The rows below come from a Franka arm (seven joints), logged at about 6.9 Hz.
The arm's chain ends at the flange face. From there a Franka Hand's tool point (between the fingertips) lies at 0.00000 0.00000 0.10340 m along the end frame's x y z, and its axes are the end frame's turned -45 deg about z.
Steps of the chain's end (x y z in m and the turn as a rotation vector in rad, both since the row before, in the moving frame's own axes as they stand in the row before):
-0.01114, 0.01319, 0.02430, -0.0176, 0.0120, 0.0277
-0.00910, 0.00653, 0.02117, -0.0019, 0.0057, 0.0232
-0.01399, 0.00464, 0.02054, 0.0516, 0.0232, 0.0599
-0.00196, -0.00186, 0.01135, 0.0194, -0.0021, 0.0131
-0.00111, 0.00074, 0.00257, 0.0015, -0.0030, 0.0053
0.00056, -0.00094, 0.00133, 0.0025, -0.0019, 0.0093
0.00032, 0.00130, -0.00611, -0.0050, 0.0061, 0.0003
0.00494, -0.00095, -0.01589, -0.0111, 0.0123, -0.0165
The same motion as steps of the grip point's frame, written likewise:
-0.01764, 0.00361, 0.02428, -0.0209, -0.0040, 0.0277
-0.01078, -0.00126, 0.02117, -0.0054, 0.0027, 0.0232
-0.00765, -0.00852, 0.02037, 0.0201, 0.0529, 0.0599
0.00120, -0.00426, 0.01133, 0.0152, 0.0122, 0.0131
-0.00142, -0.00059, 0.00257, 0.0032, -0.0011, 0.0053
0.00111, -0.00059, 0.00133, 0.0031, 0.0004, 0.0093
-0.00061, 0.00196, -0.00611, -0.0078, 0.0008, 0.0003
0.00427, 0.00453, -0.01590, -0.0165, 0.0008, -0.0165

